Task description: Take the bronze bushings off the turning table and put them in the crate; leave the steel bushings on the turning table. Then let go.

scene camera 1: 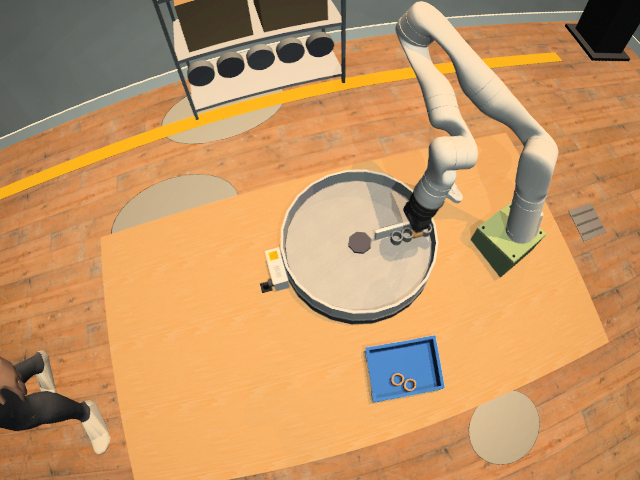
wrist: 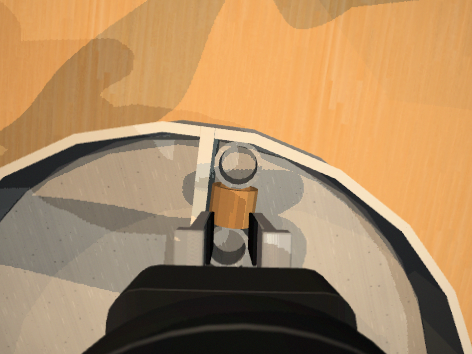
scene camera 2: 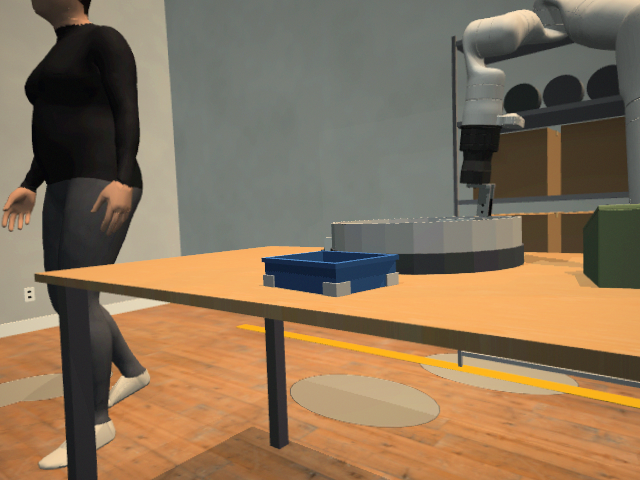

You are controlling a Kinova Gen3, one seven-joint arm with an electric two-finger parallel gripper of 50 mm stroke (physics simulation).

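Frame: origin at the arm's base, x left, y back, z up, level; metres.
Where they show: gripper, fingertip midpoint: (scene camera 1: 416, 227) (wrist: 231, 230) (scene camera 2: 484, 215); arm's base at its link origin: (scene camera 1: 520, 231).
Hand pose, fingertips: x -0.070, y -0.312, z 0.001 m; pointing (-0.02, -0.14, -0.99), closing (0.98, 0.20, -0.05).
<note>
Things, the pixels of their top centre, and the offset from my fingertips. "pt": a spot on its surface instead.
- bronze bushing at its top centre: (wrist: 232, 209) (scene camera 1: 417, 229) dx -0.002, dy +0.008, dz -0.020 m
- steel bushing at its top centre: (wrist: 238, 165) dx -0.005, dy +0.036, dz -0.026 m
- blue crate at its top centre: (scene camera 2: 328, 256) (scene camera 1: 405, 368) dx +0.358, dy -0.107, dz -0.055 m
- dark octagonal hub at its top centre: (scene camera 1: 360, 242) dx -0.006, dy -0.153, dz -0.044 m
- small control box at a spot on its surface: (scene camera 1: 276, 269) pt dx +0.029, dy -0.386, dz -0.047 m
The turning table (scene camera 1: 286, 248) (scene camera 2: 423, 235) (wrist: 101, 182) is a round grey tray on the wooden table. At its right side a white bar (scene camera 1: 387, 231) (wrist: 203, 175) holds back a row of bushings. A bronze bushing (scene camera 1: 418, 233) (wrist: 232, 207) stands between two steel bushings (scene camera 1: 396, 236) (scene camera 1: 408, 233); in the wrist view one steel bushing (wrist: 218, 168) is beyond it and one (wrist: 224, 242) is nearer. My gripper (scene camera 1: 420, 229) (scene camera 2: 485, 207) (wrist: 231, 230) is open, low over the row, its fingertips on either side of the bronze bushing's near end. The blue crate (scene camera 1: 404, 345) (scene camera 2: 328, 273) holds two bronze bushings (scene camera 1: 397, 379) (scene camera 1: 410, 384).
A dark octagonal hub (scene camera 1: 359, 243) marks the turning table's centre. A small control box (scene camera 1: 276, 269) sits at its left rim. The arm's green base (scene camera 1: 504, 245) stands at the right. A shelf rack (scene camera 1: 182, 71) is behind the table. A person (scene camera 2: 109, 119) stands at the table's left end.
</note>
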